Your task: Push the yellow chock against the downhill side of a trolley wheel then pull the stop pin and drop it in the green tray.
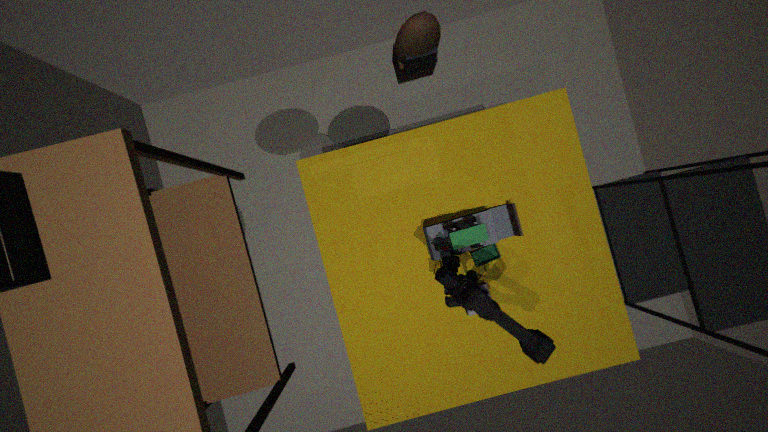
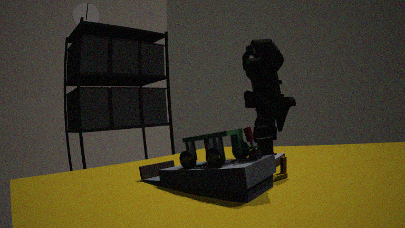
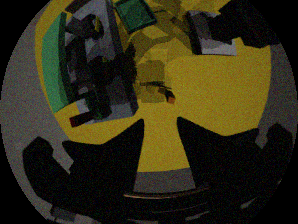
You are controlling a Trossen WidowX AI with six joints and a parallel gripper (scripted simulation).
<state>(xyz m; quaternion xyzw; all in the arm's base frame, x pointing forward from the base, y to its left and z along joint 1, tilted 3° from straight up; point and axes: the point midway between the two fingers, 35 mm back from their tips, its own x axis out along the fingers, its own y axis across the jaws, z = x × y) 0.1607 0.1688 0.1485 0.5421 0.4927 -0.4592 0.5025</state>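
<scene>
My gripper tip is 10 mm past the chock and 120 mm above it. Round my gripper tip: trolley 150 mm ahead, 100 mm to the right, 30 mm below; then low stop lip 190 mm ahead, 370 mm to the right, 110 mm below; then red-headed stop pin 110 mm ahead, 10 mm below.
</scene>
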